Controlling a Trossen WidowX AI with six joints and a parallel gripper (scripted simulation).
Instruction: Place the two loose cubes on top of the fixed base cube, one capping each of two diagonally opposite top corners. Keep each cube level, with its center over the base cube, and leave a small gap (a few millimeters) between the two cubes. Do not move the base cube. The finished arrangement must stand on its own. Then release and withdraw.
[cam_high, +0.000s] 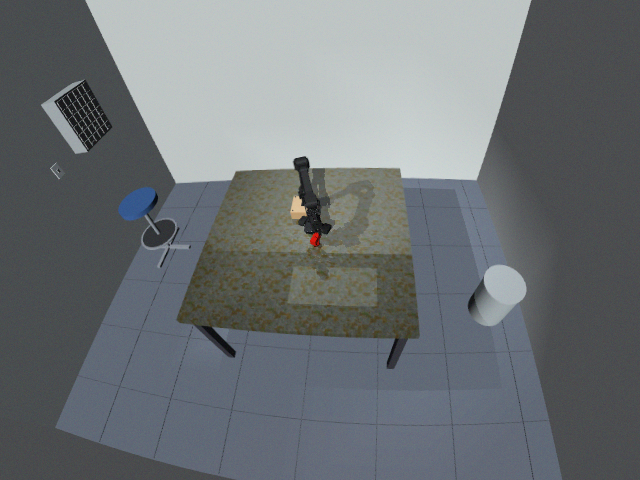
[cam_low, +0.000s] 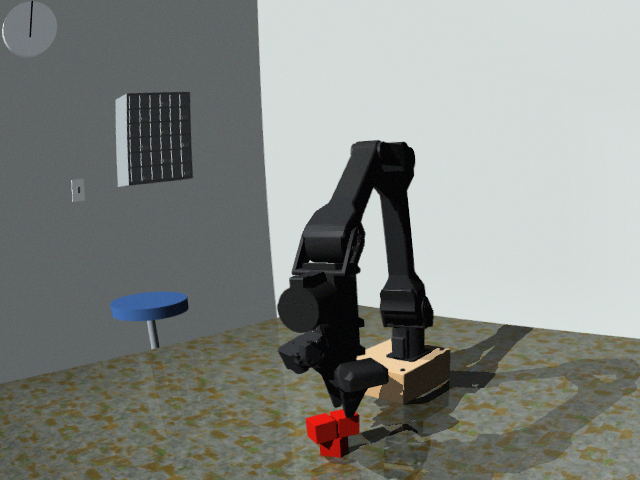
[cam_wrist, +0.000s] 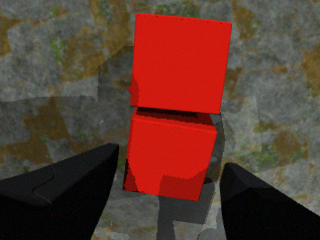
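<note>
My gripper tip is 5 cm above the red base cube, 2 cm short of it and 1 cm to the left of it.
</note>
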